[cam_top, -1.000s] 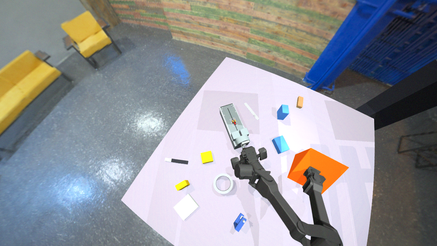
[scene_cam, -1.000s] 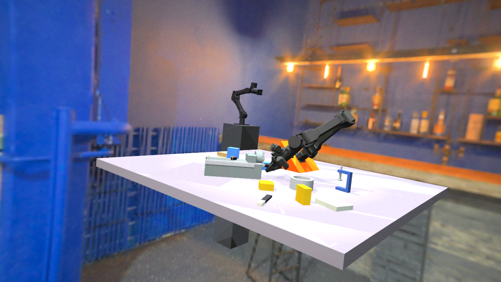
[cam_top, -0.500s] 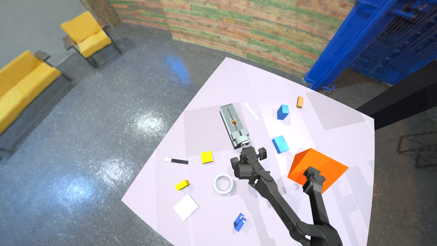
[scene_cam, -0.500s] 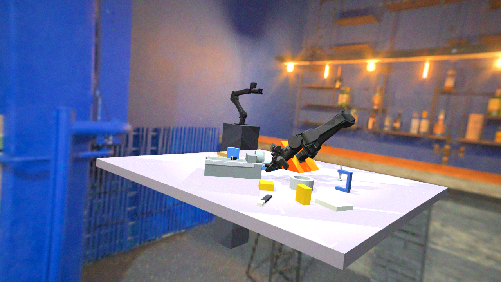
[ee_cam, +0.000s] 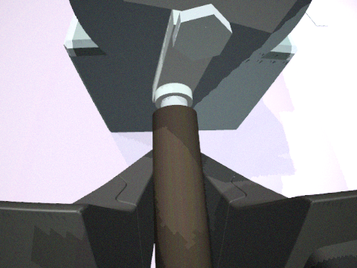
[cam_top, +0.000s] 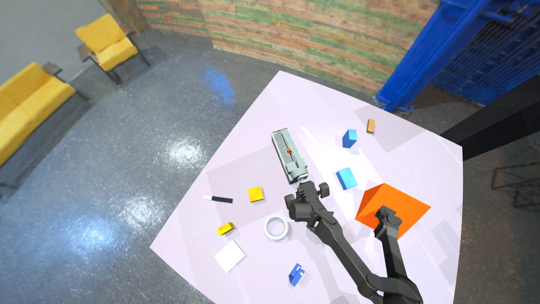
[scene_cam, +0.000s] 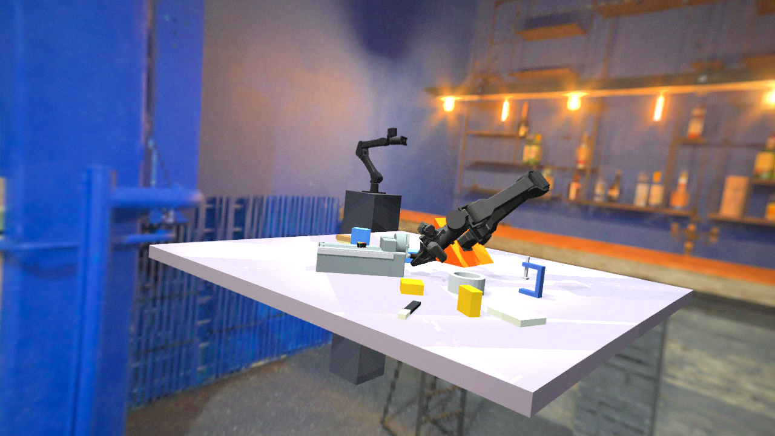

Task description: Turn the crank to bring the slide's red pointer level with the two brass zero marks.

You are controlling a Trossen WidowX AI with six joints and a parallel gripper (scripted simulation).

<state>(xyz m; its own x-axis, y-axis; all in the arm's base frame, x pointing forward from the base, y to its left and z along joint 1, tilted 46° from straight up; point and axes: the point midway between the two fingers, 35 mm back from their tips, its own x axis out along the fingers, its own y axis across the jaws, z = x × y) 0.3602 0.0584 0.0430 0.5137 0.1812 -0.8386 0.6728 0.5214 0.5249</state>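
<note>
Right now my gripper tip is 10 mm past the brown crank handle, 10 mm to the right of it and 30 mm below it. Round my gripper tip: metal strip (70 mm ahead, 280 mm to the right, 30 mm below); then blue clamp (140 mm behind, 330 mm to the left, 20 mm above); then red pointer (110 mm ahead, 100 mm to the right, 50 mm above).
</note>
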